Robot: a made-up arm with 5 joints.
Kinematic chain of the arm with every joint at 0, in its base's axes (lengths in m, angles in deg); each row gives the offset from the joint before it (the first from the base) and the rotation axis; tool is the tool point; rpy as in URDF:
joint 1: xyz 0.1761 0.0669 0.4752 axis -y
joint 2: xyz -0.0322 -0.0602 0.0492 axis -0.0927 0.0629 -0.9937
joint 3: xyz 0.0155 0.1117 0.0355 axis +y
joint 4: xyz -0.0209 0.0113 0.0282 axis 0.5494 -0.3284 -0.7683
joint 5: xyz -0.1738 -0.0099 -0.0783 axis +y
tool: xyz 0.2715 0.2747 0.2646 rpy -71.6 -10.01 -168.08
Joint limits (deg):
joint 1: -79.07..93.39
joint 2: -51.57..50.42
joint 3: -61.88..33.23
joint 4: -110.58..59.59
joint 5: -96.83..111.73
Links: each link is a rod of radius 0.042 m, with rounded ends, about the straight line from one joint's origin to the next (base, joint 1, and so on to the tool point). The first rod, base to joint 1, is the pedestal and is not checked.
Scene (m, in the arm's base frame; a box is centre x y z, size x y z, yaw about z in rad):
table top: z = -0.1
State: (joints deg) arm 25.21 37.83 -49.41 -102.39 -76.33
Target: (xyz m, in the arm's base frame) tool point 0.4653 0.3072 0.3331
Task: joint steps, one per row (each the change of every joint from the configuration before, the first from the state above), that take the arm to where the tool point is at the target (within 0.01 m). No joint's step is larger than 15 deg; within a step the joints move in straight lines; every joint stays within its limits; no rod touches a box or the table.
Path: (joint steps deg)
1: -11.12 2.10 3.68 11.45 14.34
2: -11.13 2.10 3.68 11.45 14.34
3: -11.12 2.09 3.68 11.45 14.34
4: -11.13 2.10 3.68 11.45 14.34
5: -11.12 2.10 3.67 11.45 14.34
6: -11.13 2.10 3.68 11.45 14.34

